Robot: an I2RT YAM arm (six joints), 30 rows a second.
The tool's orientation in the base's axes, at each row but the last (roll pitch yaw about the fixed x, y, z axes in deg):
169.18 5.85 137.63
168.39 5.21 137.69
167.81 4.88 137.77
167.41 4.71 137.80
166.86 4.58 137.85
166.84 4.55 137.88
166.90 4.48 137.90
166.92 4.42 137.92
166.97 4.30 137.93
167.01 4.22 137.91
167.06 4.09 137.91
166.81 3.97 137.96
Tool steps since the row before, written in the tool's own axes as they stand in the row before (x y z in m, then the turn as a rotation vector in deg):
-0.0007 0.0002 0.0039 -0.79 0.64 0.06
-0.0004 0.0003 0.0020 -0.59 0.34 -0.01
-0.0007 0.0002 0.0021 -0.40 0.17 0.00
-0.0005 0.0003 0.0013 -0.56 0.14 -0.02
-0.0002 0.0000 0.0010 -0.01 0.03 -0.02
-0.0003 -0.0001 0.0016 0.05 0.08 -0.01
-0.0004 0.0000 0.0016 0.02 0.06 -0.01
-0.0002 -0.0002 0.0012 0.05 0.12 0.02
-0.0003 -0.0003 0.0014 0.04 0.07 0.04
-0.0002 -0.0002 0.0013 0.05 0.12 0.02
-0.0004 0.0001 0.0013 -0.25 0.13 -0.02
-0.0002 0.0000 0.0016 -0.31 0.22 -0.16
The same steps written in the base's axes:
0.0014 0.0000 -0.0037 1.01 -0.05 0.14
0.0009 0.0001 -0.0019 0.65 -0.15 0.13
0.0011 -0.0001 -0.0019 0.40 -0.14 0.07
0.0008 0.0000 -0.0012 0.50 -0.27 0.10
0.0004 0.0000 -0.0010 0.02 0.01 0.03
0.0005 -0.0001 -0.0016 0.01 0.09 0.02
0.0006 -0.0001 -0.0015 0.02 0.06 0.02
0.0003 -0.0001 -0.0012 0.04 0.12 0.00
0.0003 -0.0003 -0.0014 0.02 0.08 -0.03
0.0003 -0.0001 -0.0013 0.04 0.12 0.00
0.0006 0.0000 -0.0012 0.26 -0.07 0.07
0.0005 0.0001 -0.0015 0.34 -0.07 0.23

